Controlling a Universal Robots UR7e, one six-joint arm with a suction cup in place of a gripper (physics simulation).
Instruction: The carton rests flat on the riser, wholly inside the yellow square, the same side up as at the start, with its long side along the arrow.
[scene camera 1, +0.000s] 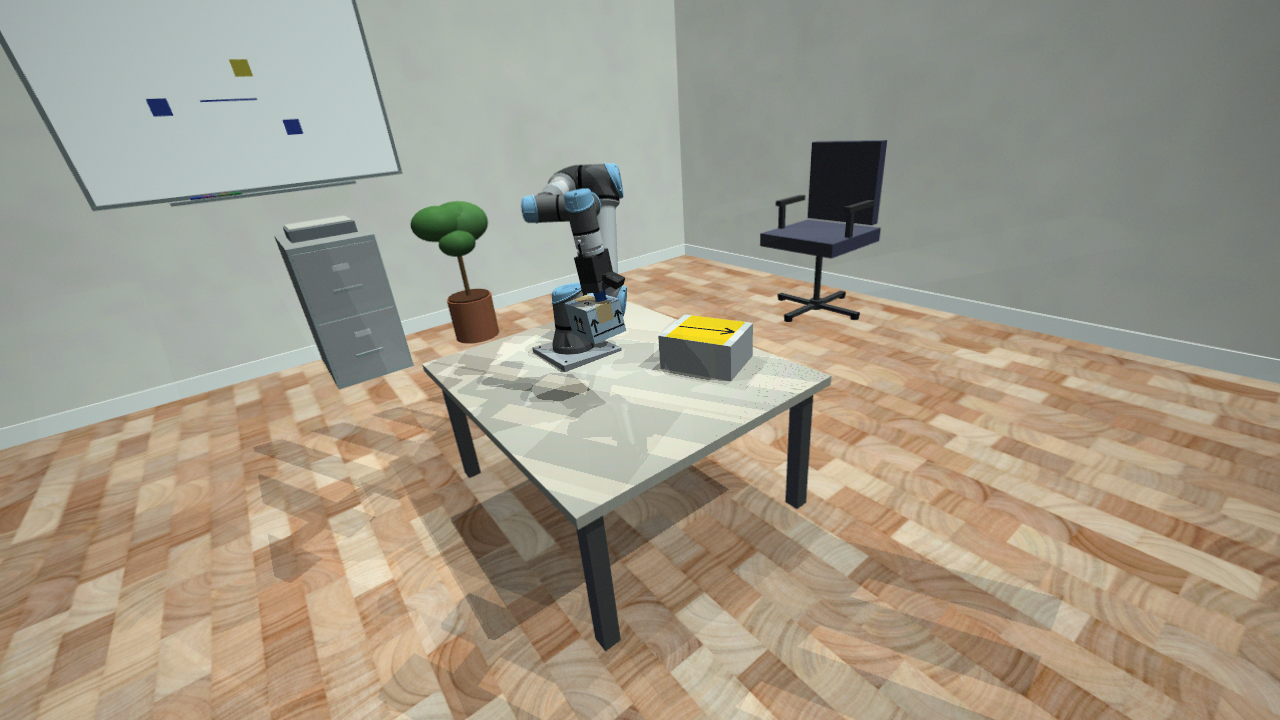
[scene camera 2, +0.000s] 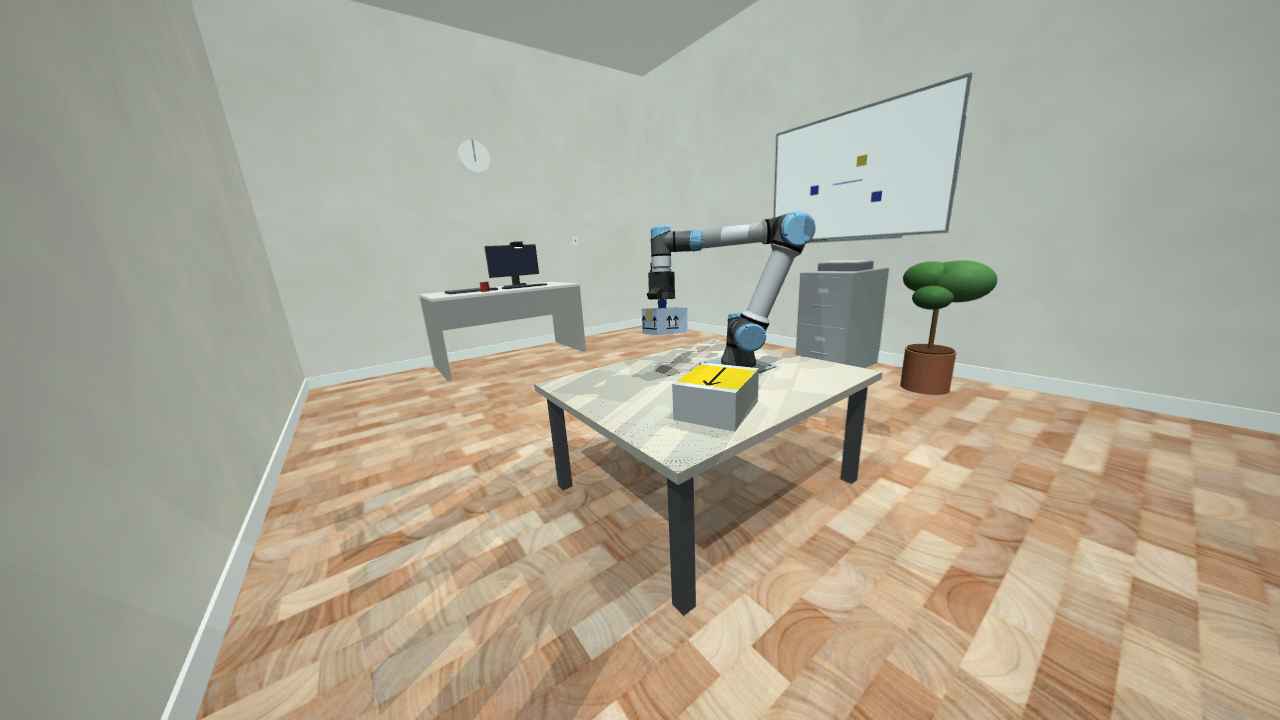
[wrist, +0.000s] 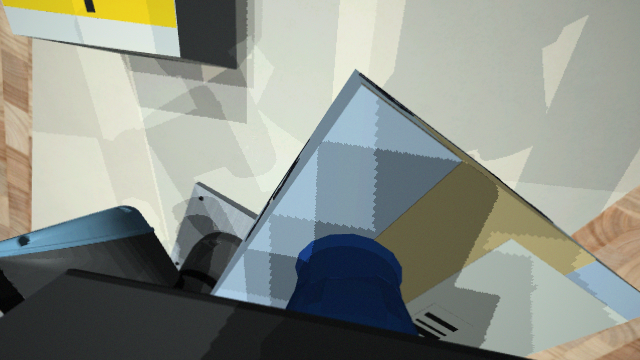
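The light blue carton (scene camera 1: 584, 324) (scene camera 2: 664, 321) (wrist: 345, 190) hangs in the air under my suction cup (scene camera 1: 600, 296) (scene camera 2: 662, 305) (wrist: 350, 260), above the table and beside the arm's base. Its top face, with a tan tape strip and a white label, touches the blue cup. Its side arrows point up and it looks about level. In the wrist view its edges stand oblique to the riser's edges. The grey riser (scene camera 1: 693, 359) (scene camera 2: 702, 404) (wrist: 207, 30) stands on the table, apart from the carton. The yellow square (scene camera 1: 707, 325) (scene camera 2: 733, 379) (wrist: 135, 11) with its black arrow lies on the riser's top.
The table (scene camera 1: 572, 474) (scene camera 2: 608, 407) carries the riser and the arm's base plate (scene camera 1: 577, 358) (wrist: 220, 202). A filing cabinet (scene camera 1: 349, 313) (scene camera 2: 836, 313), a potted plant (scene camera 1: 472, 315) (scene camera 2: 927, 368), an office chair (scene camera 1: 819, 234) and a desk (scene camera 2: 501, 308) with a monitor stand away from the table.
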